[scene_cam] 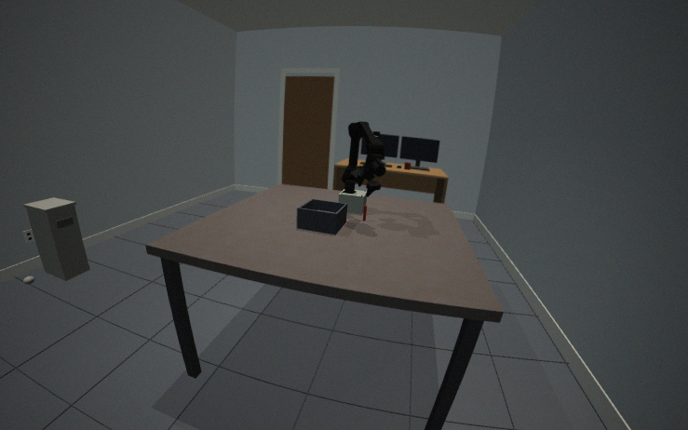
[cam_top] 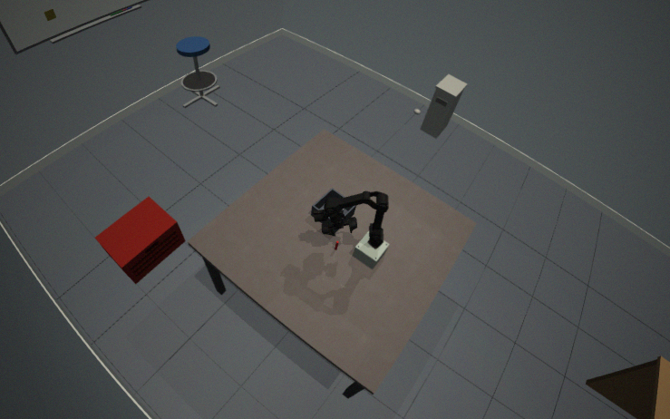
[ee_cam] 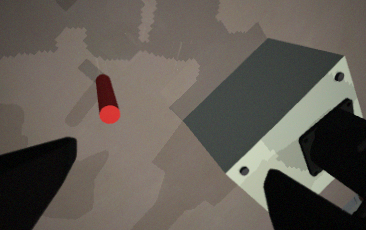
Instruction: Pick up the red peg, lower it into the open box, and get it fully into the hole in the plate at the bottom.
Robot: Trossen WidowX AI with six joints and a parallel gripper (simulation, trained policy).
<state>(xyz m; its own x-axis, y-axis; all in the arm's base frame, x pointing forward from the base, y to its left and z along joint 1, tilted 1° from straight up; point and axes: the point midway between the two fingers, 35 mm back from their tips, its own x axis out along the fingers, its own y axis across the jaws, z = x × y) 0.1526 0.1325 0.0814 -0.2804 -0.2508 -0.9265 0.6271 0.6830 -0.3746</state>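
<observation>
Right now the red peg is 1 cm ahead of my gripper tip, 2 cm to the left of it and 11 cm below it. Also, from my gripper tip: plate (19 cm ahead, 14 cm to the right, 11 cm below); dark box (19 cm ahead, 14 cm to the right, 13 cm below).
</observation>
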